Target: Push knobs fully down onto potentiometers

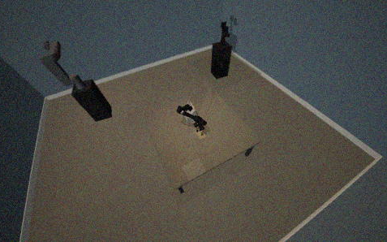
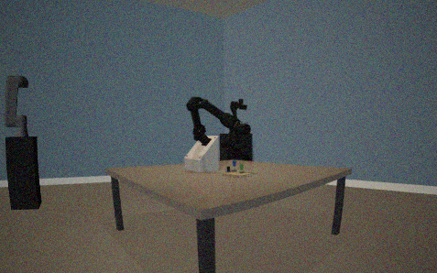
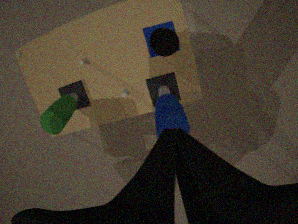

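My gripper tip is now 20 mm above the blue knob.
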